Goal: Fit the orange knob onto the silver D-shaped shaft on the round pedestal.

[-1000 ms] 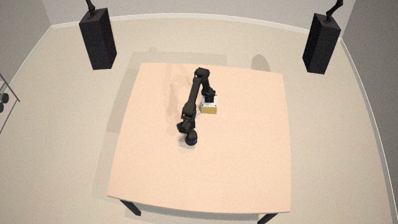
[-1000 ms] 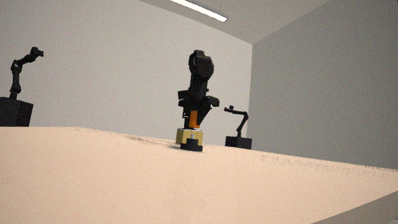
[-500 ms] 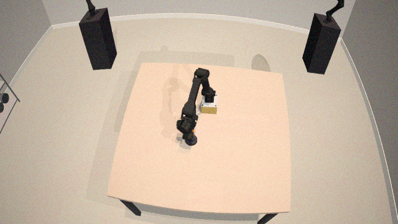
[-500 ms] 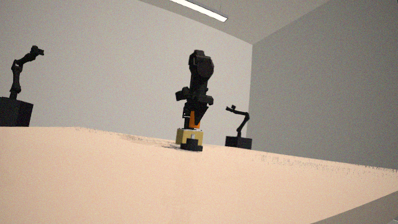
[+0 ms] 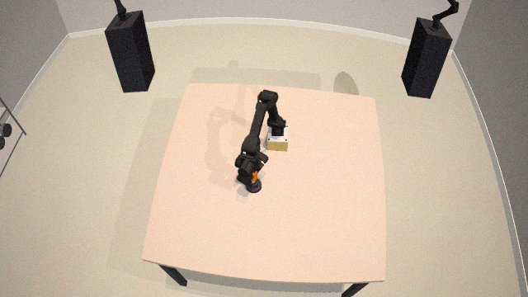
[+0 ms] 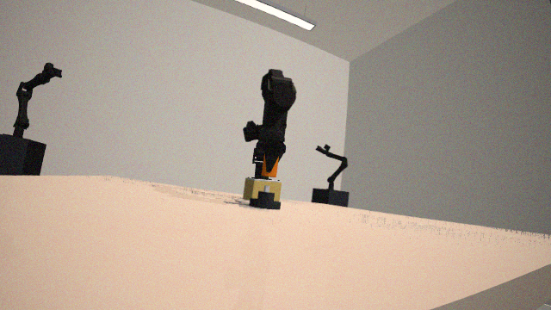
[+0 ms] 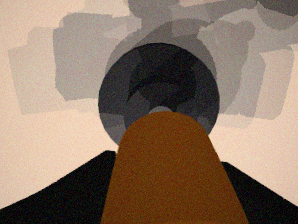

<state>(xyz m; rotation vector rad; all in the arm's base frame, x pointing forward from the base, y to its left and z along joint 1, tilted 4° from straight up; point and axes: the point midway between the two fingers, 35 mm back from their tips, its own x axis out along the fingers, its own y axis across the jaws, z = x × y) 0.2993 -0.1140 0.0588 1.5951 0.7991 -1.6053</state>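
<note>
Now: the round pedestal 60 mm below my gripper tip. The rest, counted from my gripper tip: orange knob: 30 mm above.
</note>
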